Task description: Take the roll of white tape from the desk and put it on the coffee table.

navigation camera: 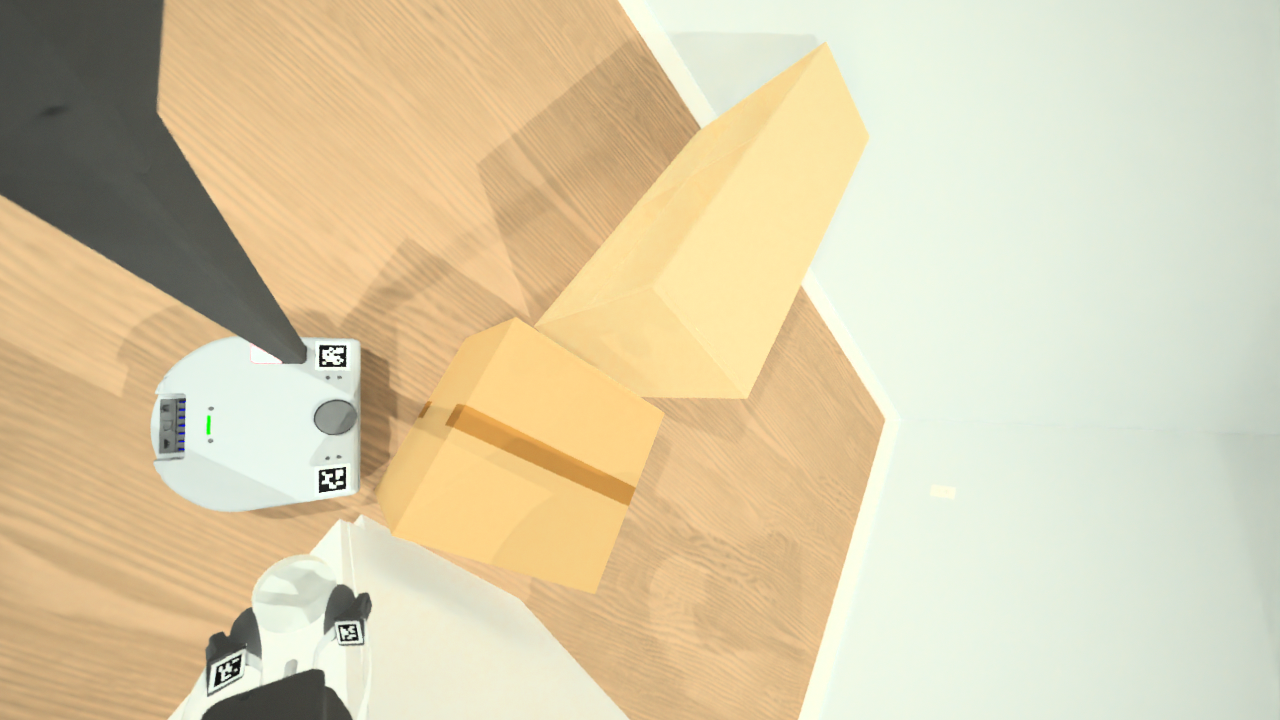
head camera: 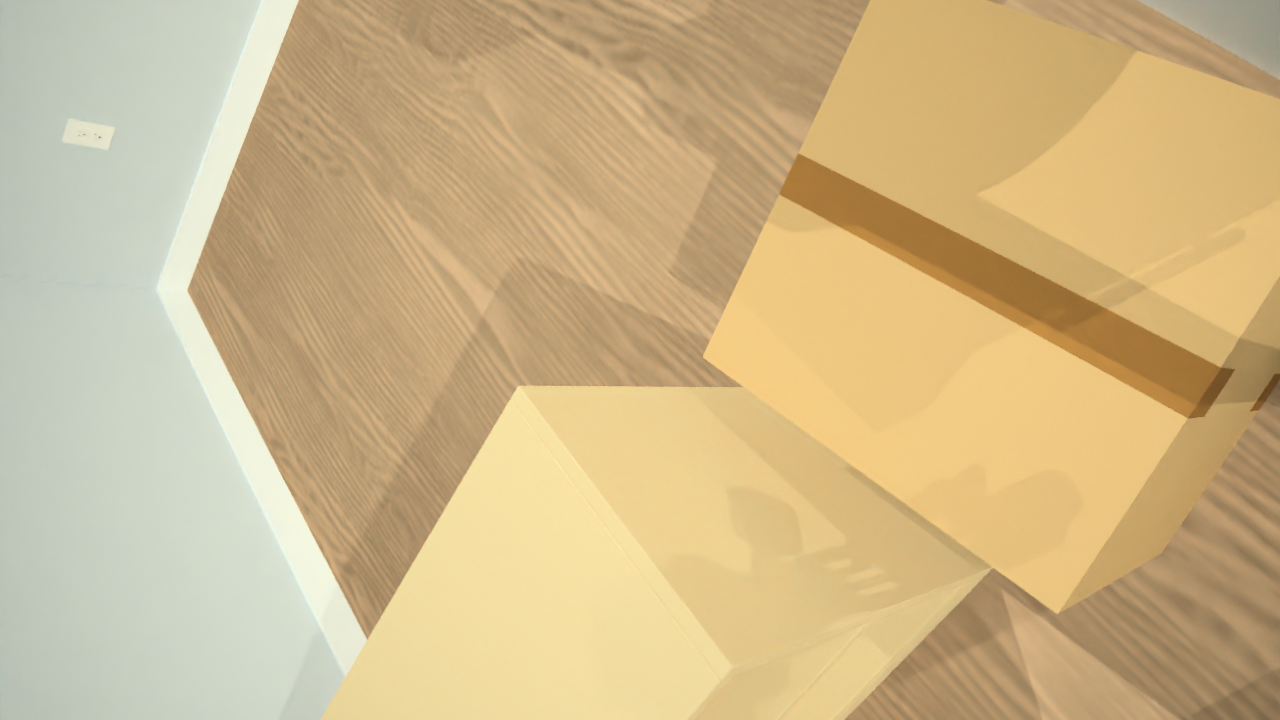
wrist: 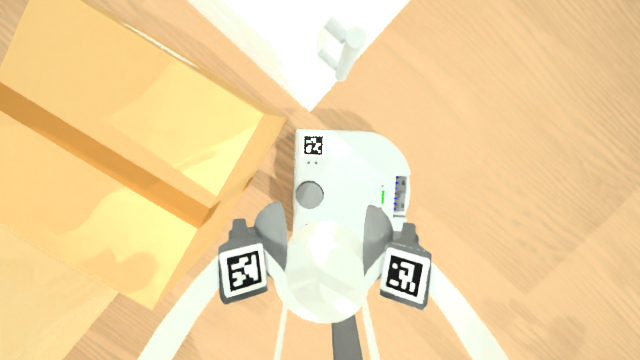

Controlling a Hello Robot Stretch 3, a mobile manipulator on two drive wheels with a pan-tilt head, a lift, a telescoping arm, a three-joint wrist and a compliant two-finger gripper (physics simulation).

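Seen in the pictures: gripper, fingertip midpoint: (navigation camera: 299, 612); robot's base, link origin: (navigation camera: 333, 414).
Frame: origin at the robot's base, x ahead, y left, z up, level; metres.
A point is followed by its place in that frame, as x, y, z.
Observation:
The roll of white tape (navigation camera: 293, 586) @[-0.023, -0.092, 0.833] (wrist: 324, 280) sits between the two fingers of my gripper (navigation camera: 293, 616) @[-0.021, -0.122, 0.810] (wrist: 321, 228) @[-0.021, -0.122, 0.810], which is shut on it. In the wrist view both dark fingertips press against the roll's sides. In the navigation view the roll and gripper are at the lower left, held up in front of a white cabinet and above the floor. Neither the roll nor the gripper shows in the head view. The desk and the coffee table cannot be made out in these views.
A cardboard box with a brown strip (head camera: 904, 349) @[0.460, -0.037, 0.407] (navigation camera: 554, 394) @[0.394, 0.033, 0.407] (wrist: 165, 125) stands close to my base (navigation camera: 259, 447) @[-0.118, -0.050, 0.160] (wrist: 350, 160). A paler box (head camera: 537, 573) @[0.762, 0.197, 0.611] (navigation camera: 716, 268) @[0.709, 0.309, 0.611] touches or nearly touches it, near the wall. A white cabinet (navigation camera: 447, 626) @[0.149, -0.330, 0.509] (wrist: 280, 30) with a handle stands beside the base.

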